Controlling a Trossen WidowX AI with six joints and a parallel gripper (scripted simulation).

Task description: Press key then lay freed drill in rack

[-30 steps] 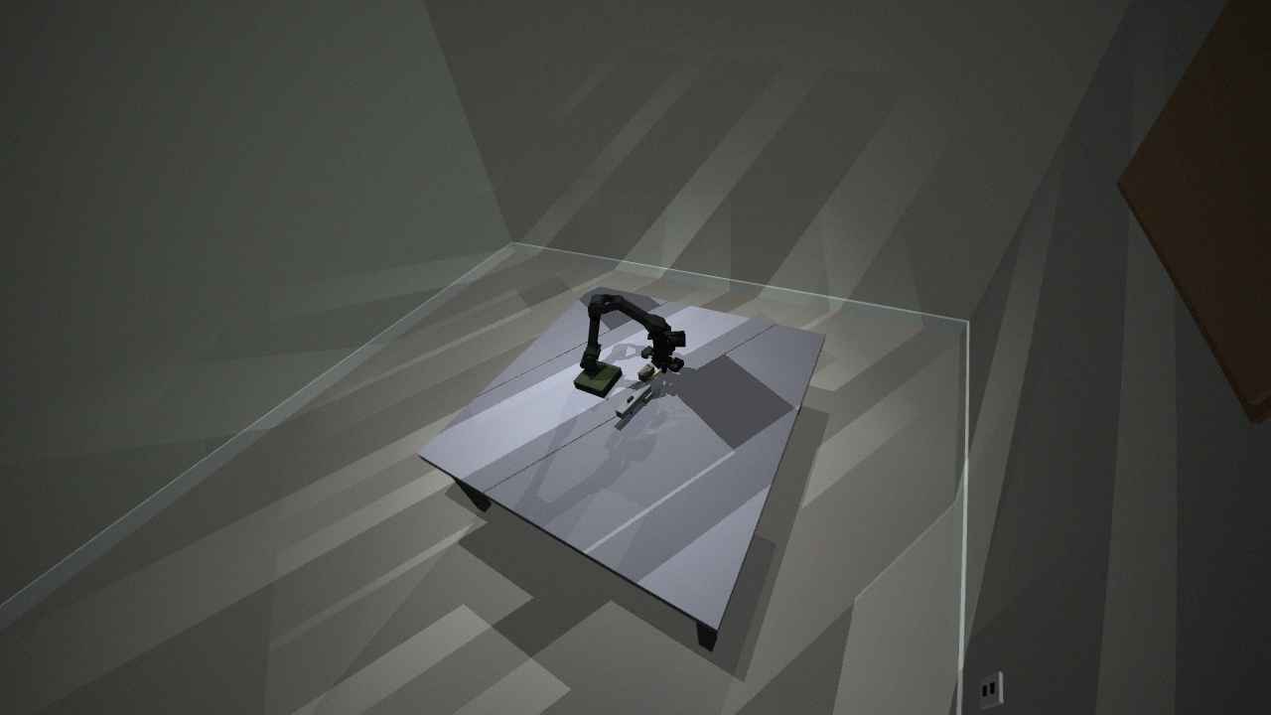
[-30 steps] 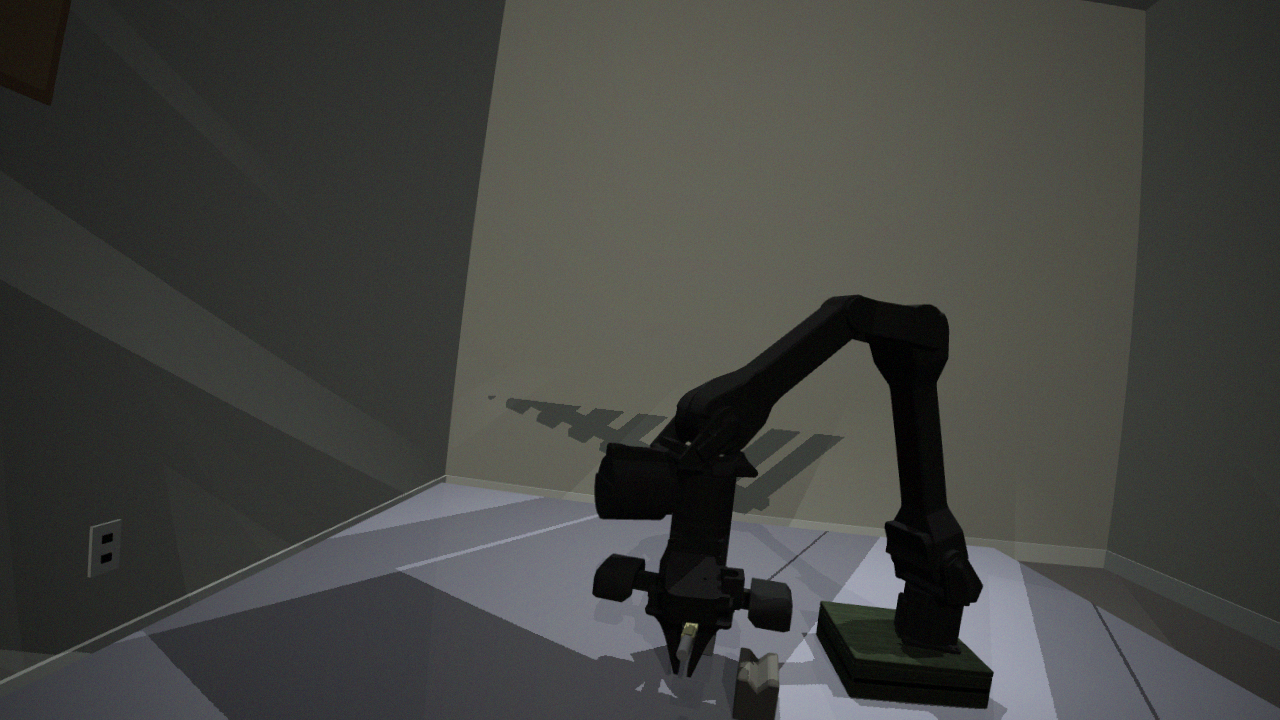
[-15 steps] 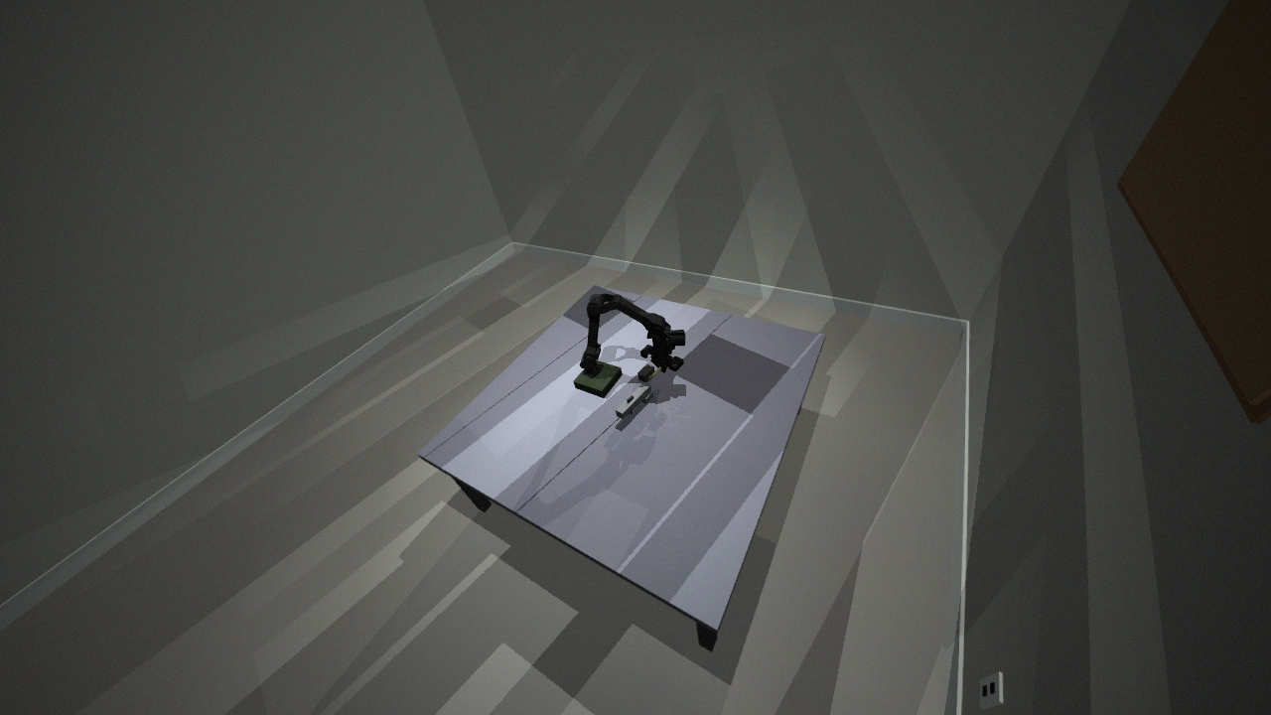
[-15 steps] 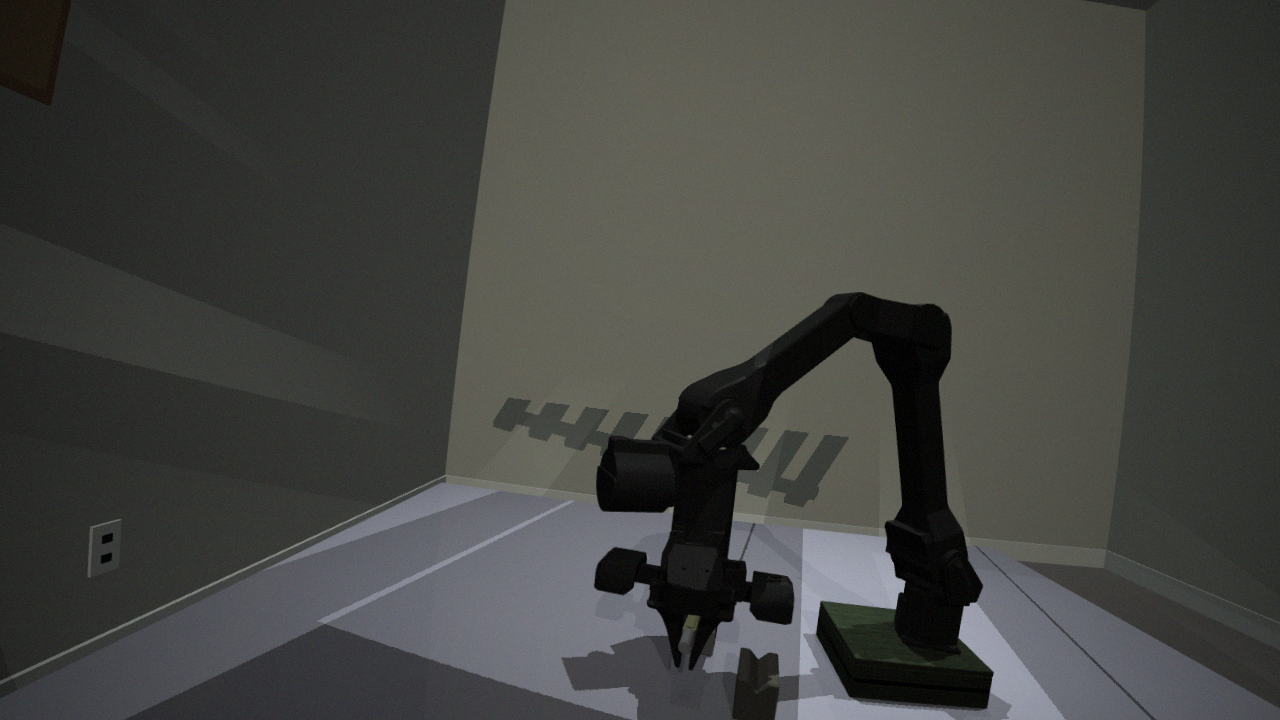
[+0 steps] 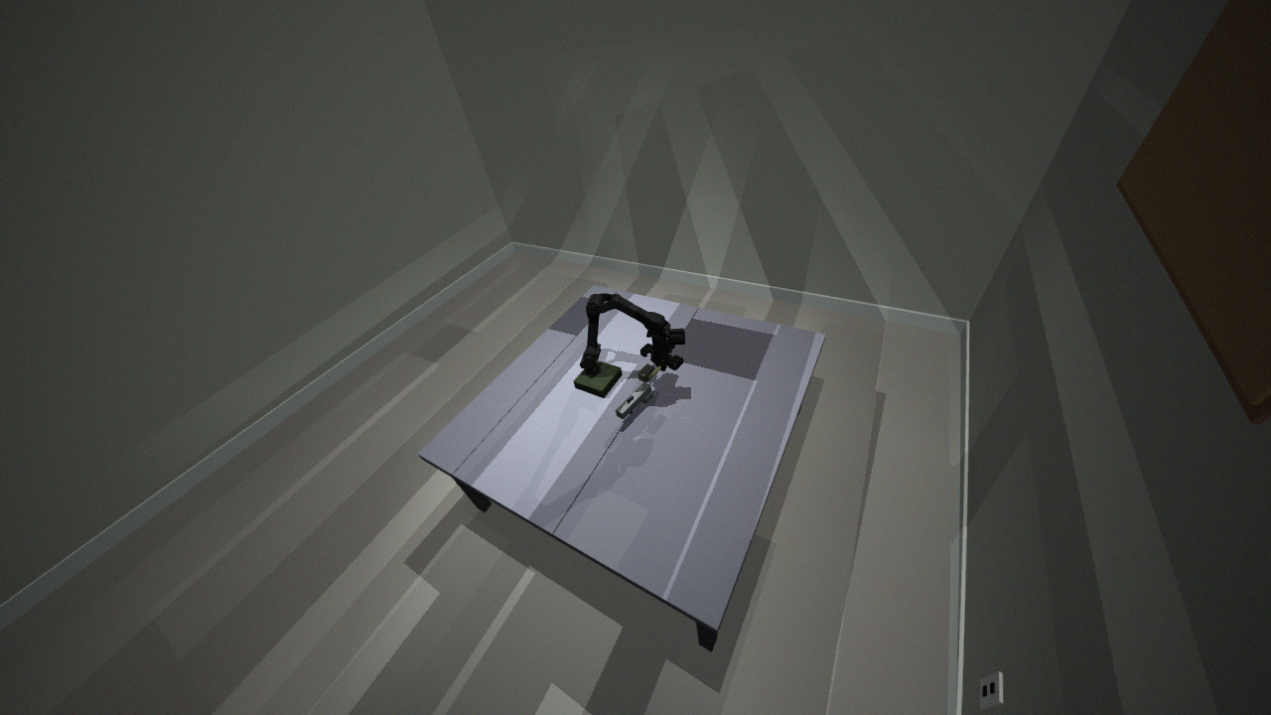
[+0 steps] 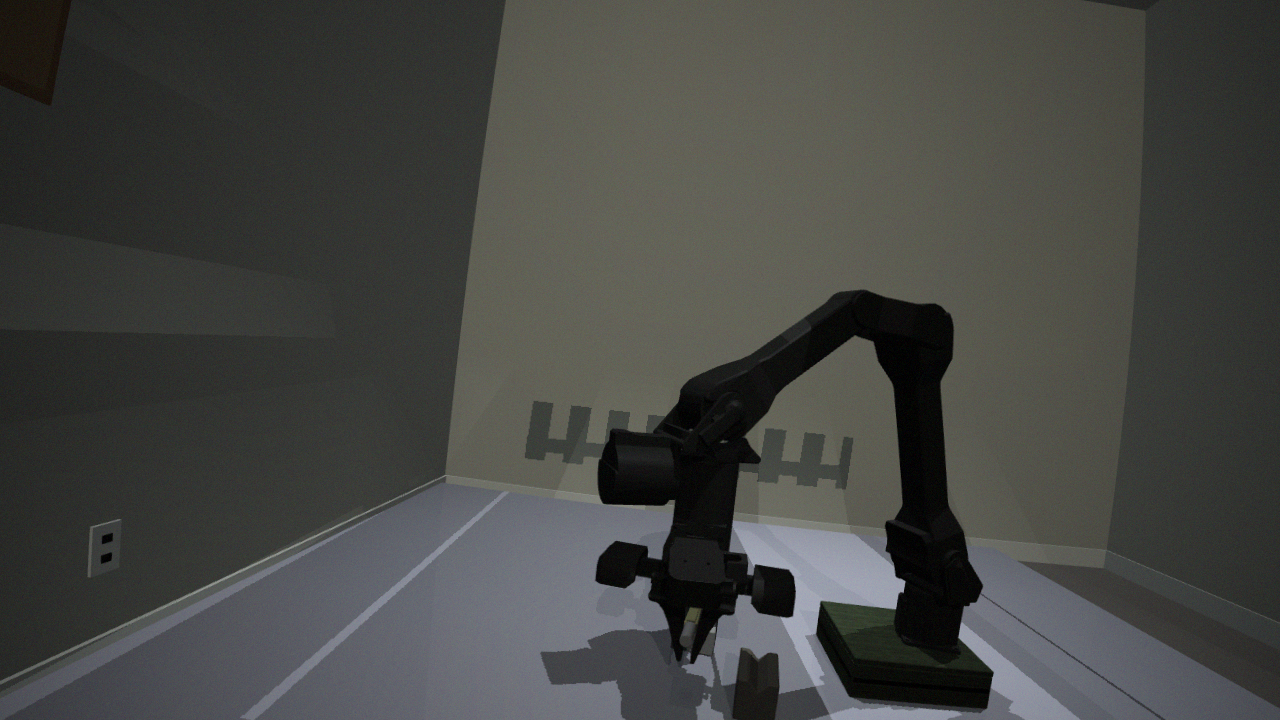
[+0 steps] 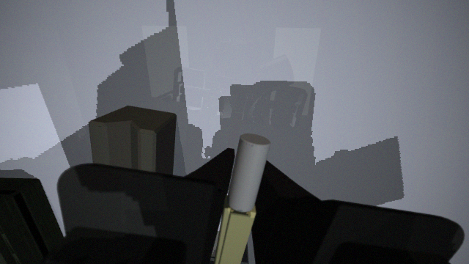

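My gripper tip is now 4 cm to the left of the white cylindrical drill and 3 cm below it. Also, from my gripper tip: pale block-shaped housing (20 cm to the right, 1 cm ahead); thin dark drill (22 cm to the right, 1 cm ahead, 1 cm above); rack (7 cm behind, 3 cm to the right, 3 cm below).
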